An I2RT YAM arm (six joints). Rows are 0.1 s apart.
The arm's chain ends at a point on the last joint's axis. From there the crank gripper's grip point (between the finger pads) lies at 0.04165 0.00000 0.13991 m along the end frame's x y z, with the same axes.
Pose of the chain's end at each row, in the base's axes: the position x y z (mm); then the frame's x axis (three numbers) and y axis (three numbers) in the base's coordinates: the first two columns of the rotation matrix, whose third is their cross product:
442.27, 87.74, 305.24, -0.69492, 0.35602, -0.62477, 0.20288, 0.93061, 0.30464
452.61, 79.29, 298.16, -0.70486, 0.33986, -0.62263, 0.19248, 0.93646, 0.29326
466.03, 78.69, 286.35, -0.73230, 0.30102, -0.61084, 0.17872, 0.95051, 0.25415
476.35, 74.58, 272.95, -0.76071, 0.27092, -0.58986, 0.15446, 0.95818, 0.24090
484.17, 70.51, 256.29, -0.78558, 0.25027, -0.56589, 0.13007, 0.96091, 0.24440
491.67, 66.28, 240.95, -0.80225, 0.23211, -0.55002, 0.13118, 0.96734, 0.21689
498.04, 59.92, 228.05, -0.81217, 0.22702, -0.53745, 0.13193, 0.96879, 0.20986
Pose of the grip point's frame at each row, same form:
509.85, 114.45, 178.63, -0.69492, 0.35602, -0.62477, 0.20288, 0.93061, 0.30464
518.77, 105.60, 170.72, -0.70486, 0.33986, -0.62263, 0.19248, 0.93646, 0.29326
527.47, 101.99, 156.00, -0.73230, 0.30102, -0.61084, 0.17872, 0.95051, 0.25415
532.87, 98.76, 140.55, -0.76071, 0.27092, -0.58986, 0.15446, 0.95818, 0.24090
536.09, 97.50, 122.55, -0.78558, 0.25027, -0.56589, 0.13007, 0.96091, 0.24440
539.74, 90.20, 105.20, -0.80225, 0.23211, -0.55002, 0.13118, 0.96734, 0.21689
543.73, 83.30, 91.39, -0.81217, 0.22702, -0.53745, 0.13193, 0.96879, 0.20986

